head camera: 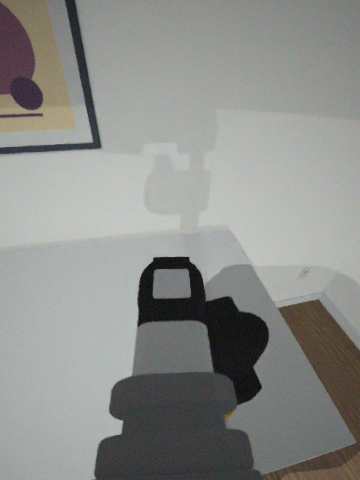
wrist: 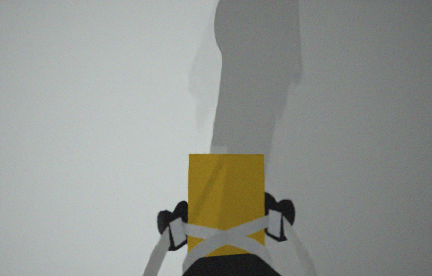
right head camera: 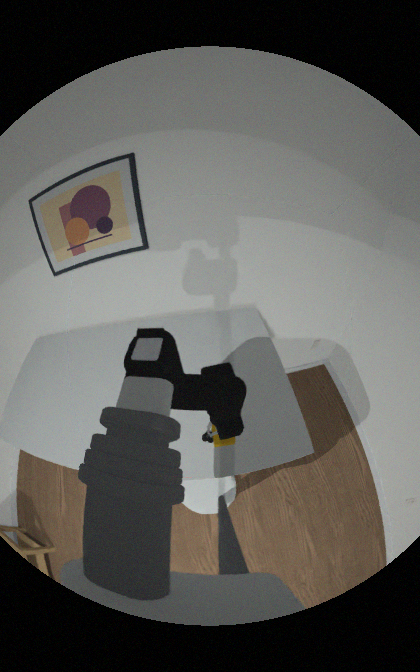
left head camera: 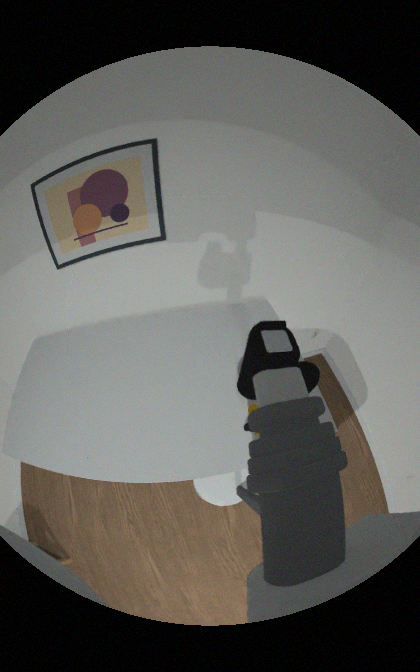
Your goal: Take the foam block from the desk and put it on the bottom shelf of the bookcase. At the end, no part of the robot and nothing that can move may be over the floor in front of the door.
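Frame: origin at the robot's base, x back, y up, z left, level; metres.
Seen in the pictures: gripper, fingertip midpoint: (wrist: 224,212).
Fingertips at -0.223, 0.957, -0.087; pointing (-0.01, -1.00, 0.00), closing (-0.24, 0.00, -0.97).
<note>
A point is followed by its place in that frame, as x, y, z.
The yellow foam block (wrist: 226,185) @(-0.254, 1.006, -0.083) (right head camera: 226,442) is between both fingertips of my gripper (wrist: 224,212) @(-0.223, 0.957, -0.086), which is shut on it. In the wrist view, the block stands out beyond the fingertips, above the pale desk (wrist: 100,100) @(-0.318, 0.923, 0.074) (head camera: 60,350) @(-0.358, 0.923, 0.294) (left head camera: 125,400). Its height above the desk is hard to tell. In the right head view, the block is below the black wrist, over the right part of the desk, and partly hidden. In the head view and left head view, the arm hides nearly all of the block. The bookcase and the door do not show.
A framed picture (left head camera: 104,192) (right head camera: 90,205) hangs on the wall behind the desk. A white rounded object (left head camera: 217,492) (right head camera: 200,500) shows below the desk's front edge. Wooden floor (right head camera: 300,525) lies in front and to the right. A wooden frame (right head camera: 40,550) stands at lower left.
</note>
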